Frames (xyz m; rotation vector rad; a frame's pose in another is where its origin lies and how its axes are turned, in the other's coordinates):
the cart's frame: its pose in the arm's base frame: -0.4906 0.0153 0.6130 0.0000 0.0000 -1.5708
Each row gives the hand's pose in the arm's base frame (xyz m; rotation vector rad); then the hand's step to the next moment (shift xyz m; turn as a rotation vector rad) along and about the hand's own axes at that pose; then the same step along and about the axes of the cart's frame.
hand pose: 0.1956 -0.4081 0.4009 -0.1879 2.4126 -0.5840
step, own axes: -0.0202 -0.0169 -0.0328 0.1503 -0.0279 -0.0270
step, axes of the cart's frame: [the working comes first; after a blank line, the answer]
step, axes of the arm's base frame: -0.0047 0.0024 0.0417 -0.1350 -0.0562 -0.0522

-0.0024 -0.0047 0.0417 0.0562 -0.1350 -0.0522
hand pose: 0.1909 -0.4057 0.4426 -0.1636 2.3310 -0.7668
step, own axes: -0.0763 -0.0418 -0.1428 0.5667 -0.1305 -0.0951
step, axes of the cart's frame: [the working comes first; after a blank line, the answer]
step, axes of the arm's base frame: -0.0355 0.0583 0.1527 -0.5068 -0.2359 -0.1864

-0.0583 -0.0355 0.1527 0.2359 -0.5068 -0.1864
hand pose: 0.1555 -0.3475 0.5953 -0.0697 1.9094 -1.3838
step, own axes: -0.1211 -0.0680 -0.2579 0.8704 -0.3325 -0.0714
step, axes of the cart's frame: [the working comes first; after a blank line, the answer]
step, axes of the arm's base frame: -0.0944 0.2310 0.1533 -0.7828 -0.4755 -0.1855

-0.2310 -0.0944 0.1533 0.4755 -0.7827 -0.1855
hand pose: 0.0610 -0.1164 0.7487 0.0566 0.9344 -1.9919
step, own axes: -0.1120 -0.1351 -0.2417 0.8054 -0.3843 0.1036
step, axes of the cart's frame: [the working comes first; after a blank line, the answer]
step, axes of the arm's base frame: -0.1092 0.2735 -0.0500 -0.7297 -0.5240 -0.0056

-0.2735 -0.1092 -0.0500 0.5240 -0.7297 -0.0056
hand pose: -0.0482 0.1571 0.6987 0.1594 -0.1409 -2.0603
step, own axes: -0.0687 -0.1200 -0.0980 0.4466 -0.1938 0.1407
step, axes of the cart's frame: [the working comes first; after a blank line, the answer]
step, axes of the arm's base frame: -0.0545 0.1140 -0.1129 -0.4023 -0.2970 0.0821

-0.1140 -0.0545 -0.1129 0.2970 -0.4023 0.0821
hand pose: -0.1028 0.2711 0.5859 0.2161 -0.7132 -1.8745
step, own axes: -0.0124 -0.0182 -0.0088 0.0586 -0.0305 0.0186
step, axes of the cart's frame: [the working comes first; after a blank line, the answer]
step, axes of the arm's base frame: -0.0051 0.0124 -0.0196 -0.0568 -0.0376 0.0080

-0.0124 -0.0051 -0.0196 0.0376 -0.0568 0.0080
